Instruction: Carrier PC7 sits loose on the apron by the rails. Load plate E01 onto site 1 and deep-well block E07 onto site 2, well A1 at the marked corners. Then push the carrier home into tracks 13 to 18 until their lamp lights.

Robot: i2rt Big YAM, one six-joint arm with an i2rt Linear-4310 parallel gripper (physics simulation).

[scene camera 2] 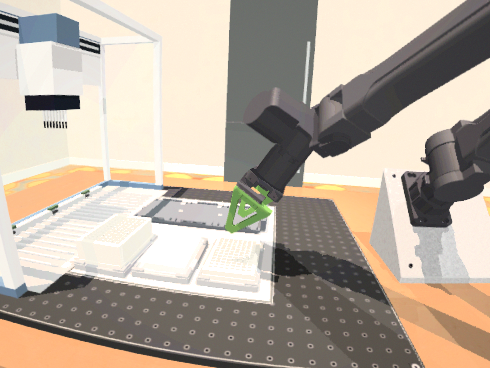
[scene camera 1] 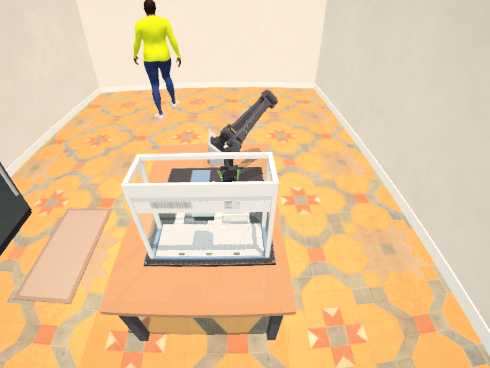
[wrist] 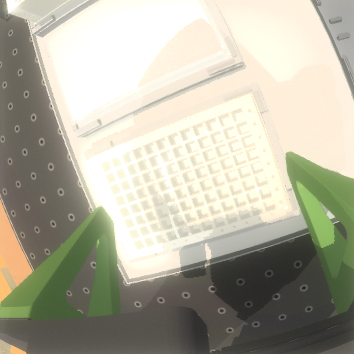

lidded plate: scene camera 2; wrist
same spot on lidded plate: [scene camera 2: 173,252] = [wrist: 102,59]
